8 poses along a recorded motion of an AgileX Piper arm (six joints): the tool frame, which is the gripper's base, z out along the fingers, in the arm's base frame.
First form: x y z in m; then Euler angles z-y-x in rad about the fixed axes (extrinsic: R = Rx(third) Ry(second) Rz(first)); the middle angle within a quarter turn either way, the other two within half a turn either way.
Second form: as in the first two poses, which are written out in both.
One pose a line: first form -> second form
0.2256 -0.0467 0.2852 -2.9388 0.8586 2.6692 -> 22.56 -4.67 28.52 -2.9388 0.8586 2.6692
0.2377 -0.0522 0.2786 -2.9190 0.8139 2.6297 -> 23.77 -5.22 27.86 -2.9190 0.8139 2.6297
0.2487 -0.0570 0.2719 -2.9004 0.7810 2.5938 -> 24.87 -5.70 27.19 -2.9004 0.7810 2.5938
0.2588 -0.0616 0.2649 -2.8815 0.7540 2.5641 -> 25.88 -6.16 26.49 -2.8815 0.7540 2.5641
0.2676 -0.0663 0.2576 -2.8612 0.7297 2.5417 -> 26.76 -6.63 25.76 -2.8612 0.7297 2.5417
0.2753 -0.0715 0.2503 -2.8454 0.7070 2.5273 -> 27.53 -7.15 25.03 -2.8454 0.7070 2.5273
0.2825 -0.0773 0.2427 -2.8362 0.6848 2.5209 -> 28.25 -7.73 24.27 -2.8362 0.6848 2.5209
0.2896 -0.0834 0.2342 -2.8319 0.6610 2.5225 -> 28.96 -8.34 23.42 -2.8319 0.6610 2.5225
